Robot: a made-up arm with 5 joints. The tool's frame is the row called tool.
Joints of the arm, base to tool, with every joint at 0 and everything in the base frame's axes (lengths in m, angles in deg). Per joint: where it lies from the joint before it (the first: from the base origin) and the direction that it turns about. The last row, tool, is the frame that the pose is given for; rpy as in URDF.
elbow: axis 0 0 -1 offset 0.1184 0.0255 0.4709
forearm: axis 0 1 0 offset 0.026 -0.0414 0.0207
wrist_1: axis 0 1 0 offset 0.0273 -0.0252 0.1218
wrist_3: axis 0 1 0 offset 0.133 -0.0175 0.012
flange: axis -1 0 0 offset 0.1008 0.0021 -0.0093
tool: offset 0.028 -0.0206 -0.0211 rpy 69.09 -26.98 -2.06
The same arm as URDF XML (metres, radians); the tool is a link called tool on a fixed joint. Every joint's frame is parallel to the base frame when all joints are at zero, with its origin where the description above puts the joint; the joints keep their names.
<robot name="arm">
<joint name="elbow" type="continuous"><parent link="base"/><child link="link1"/><origin xyz="0.1184 0.0255 0.4709"/><axis xyz="0 0 -1"/></joint>
<joint name="forearm" type="continuous"><parent link="link1"/><child link="link2"/><origin xyz="0.0260 -0.0414 0.0207"/><axis xyz="0 1 0"/></joint>
<joint name="wrist_1" type="continuous"><parent link="link2"/><child link="link3"/><origin xyz="0.0273 -0.0252 0.1218"/><axis xyz="0 1 0"/></joint>
<joint name="wrist_3" type="continuous"><parent link="link3"/><child link="link4"/><origin xyz="0.1330 -0.0175 0.0120"/><axis xyz="0 1 0"/></joint>
<joint name="flange" type="continuous"><parent link="link4"/><child link="link5"/><origin xyz="0.1008 0.0021 -0.0093"/><axis xyz="-1 0 0"/></joint>
<joint name="tool_joint" type="fixed"><parent link="link5"/><child link="tool"/><origin xyz="0.0280 -0.0206 -0.0211" rpy="1.2058 -0.4709 -0.0360"/></joint>
<link name="base"/>
<link name="link1"/>
<link name="link2"/>
<link name="link3"/>
<link name="link4"/>
<link name="link5"/>
<link name="tool"/>
</robot>

